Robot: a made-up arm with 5 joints. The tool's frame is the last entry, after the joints.
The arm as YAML. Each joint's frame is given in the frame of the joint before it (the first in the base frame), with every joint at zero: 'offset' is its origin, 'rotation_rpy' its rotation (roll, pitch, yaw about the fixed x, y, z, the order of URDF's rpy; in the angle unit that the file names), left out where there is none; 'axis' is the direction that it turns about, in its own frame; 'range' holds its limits. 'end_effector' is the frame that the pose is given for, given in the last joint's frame.
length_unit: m
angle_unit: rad
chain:
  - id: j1
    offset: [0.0, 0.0, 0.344]
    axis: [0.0, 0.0, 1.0]
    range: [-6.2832, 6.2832]
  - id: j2
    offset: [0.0, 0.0, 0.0]
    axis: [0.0, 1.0, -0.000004]
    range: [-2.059, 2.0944]
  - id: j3
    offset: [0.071, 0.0, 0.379]
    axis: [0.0, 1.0, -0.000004]
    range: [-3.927, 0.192]
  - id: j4
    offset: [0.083, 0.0, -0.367]
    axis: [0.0, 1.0, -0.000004]
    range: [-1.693, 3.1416]
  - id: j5
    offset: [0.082, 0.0, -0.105]
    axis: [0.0, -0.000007, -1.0]
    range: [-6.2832, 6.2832]
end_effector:
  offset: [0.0, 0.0, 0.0]
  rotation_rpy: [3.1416, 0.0, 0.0]
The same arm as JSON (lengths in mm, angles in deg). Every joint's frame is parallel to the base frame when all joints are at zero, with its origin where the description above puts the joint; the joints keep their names.
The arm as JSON. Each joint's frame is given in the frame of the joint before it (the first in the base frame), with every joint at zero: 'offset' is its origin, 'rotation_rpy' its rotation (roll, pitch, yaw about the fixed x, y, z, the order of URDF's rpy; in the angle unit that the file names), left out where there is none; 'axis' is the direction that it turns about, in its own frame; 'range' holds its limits. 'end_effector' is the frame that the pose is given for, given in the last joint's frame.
{
  "length_unit": "mm",
  "angle_unit": "deg",
  "chain": [
    {
      "id": "j1",
      "offset": [
        0.0,
        0.0,
        344.0
      ],
      "axis": [
        0.0,
        0.0,
        1.0
      ],
      "range": [
        -360.0,
        360.0
      ]
    },
    {
      "id": "j2",
      "offset": [
        0.0,
        0.0,
        0.0
      ],
      "axis": [
        0.0,
        1.0,
        0.0
      ],
      "range": [
        -117.97,
        120.0
      ]
    },
    {
      "id": "j3",
      "offset": [
        71.0,
        0.0,
        379.0
      ],
      "axis": [
        0.0,
        1.0,
        0.0
      ],
      "range": [
        -225.0,
        11.0
      ]
    },
    {
      "id": "j4",
      "offset": [
        83.0,
        0.0,
        -367.0
      ],
      "axis": [
        0.0,
        1.0,
        0.0
      ],
      "range": [
        -97.0,
        180.0
      ]
    },
    {
      "id": "j5",
      "offset": [
        82.0,
        0.0,
        -105.0
      ],
      "axis": [
        0.0,
        0.0,
        -1.0
      ],
      "range": [
        -360.0,
        360.0
      ]
    }
  ],
  "end_effector": {
    "offset": [
      0.0,
      0.0,
      0.0
    ],
    "rotation_rpy": [
      -180.0,
      0.0,
      0.0
    ]
  }
}

